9 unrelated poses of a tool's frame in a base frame.
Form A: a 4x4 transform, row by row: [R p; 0 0 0 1], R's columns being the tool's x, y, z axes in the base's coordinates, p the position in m. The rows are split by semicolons.
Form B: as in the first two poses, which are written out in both.
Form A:
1: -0.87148, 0.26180, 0.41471, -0.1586; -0.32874, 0.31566, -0.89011, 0.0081; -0.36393, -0.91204, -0.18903, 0.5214; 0, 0, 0, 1
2: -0.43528, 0.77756, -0.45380, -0.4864; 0.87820, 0.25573, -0.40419, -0.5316; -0.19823, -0.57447, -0.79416, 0.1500; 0, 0, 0, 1
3: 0.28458, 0.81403, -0.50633, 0.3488; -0.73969, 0.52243, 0.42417, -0.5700; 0.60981, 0.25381, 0.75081, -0.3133; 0, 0, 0, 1
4: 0.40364, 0.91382, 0.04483, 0.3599; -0.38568, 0.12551, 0.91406, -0.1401; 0.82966, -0.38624, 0.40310, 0.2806; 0, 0, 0, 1
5: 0.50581, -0.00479, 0.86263, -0.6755; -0.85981, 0.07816, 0.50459, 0.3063; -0.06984, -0.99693, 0.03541, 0.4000; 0, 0, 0, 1
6: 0.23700, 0.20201, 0.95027, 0.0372; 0.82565, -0.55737, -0.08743, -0.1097; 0.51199, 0.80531, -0.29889, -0.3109; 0, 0, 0, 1
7: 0.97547, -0.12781, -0.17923, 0.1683; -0.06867, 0.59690, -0.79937, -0.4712; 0.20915, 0.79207, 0.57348, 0.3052; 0, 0, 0, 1
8: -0.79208, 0.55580, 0.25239, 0.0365; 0.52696, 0.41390, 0.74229, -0.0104; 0.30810, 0.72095, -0.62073, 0.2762; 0, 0, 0, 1
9: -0.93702, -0.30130, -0.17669, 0.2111; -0.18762, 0.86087, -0.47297, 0.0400; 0.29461, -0.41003, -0.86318, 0.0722; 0, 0, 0, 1
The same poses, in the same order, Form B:
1: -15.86, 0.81, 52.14, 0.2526, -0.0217, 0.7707, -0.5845
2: -48.64, -53.16, 15.00, 0.0811, -0.5252, -0.7882, 0.3104
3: 34.88, -57.00, -31.33, 0.7997, -0.0533, -0.3489, -0.4857
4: 35.99, -14.01, 28.06, 0.6950, -0.4677, -0.2823, -0.4674
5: -67.55, 30.63, 40.00, 0.6363, -0.5900, 0.3664, -0.3359
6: 3.72, -10.97, -31.09, 0.3085, 0.7234, 0.3551, 0.5053
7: 16.83, -47.12, 30.52, 0.8868, 0.4486, -0.1095, 0.0167
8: 3.65, -1.04, 27.62, 0.0166, -0.3220, -0.8406, -0.4352
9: 21.11, 4.00, 7.22, 0.1232, 0.1278, -0.9567, 0.2307
